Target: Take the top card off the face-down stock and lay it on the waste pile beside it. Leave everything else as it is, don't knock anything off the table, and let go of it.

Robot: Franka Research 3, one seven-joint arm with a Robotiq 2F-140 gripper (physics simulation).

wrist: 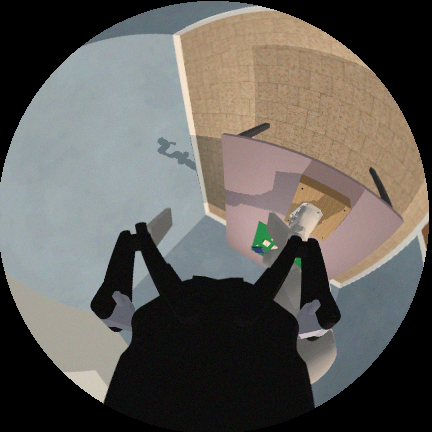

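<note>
The green mat (259, 233) lies on the pink table, small and far off right of centre, partly hidden behind a finger and the arm. A small dark blue patch (257, 249), which looks like the face-down stock, is at the mat's lower left in the wrist view. A pale card (266, 243) lies beside it, and part of another shows near the right finger; which one is the waste pile I cannot tell. My gripper (219, 218) is wide open with nothing between its fingers. It is far from the cards, and its right finger overlaps the view of the mat.
The pink table (246, 160) has dark legs and stands over a tan tiled floor (310, 90). A wooden board (327, 205) on it carries the arm's pale base (306, 217). Pale arm links (320, 356) show behind the gripper at lower right. Blue-grey walls (100, 125) are to the left.
</note>
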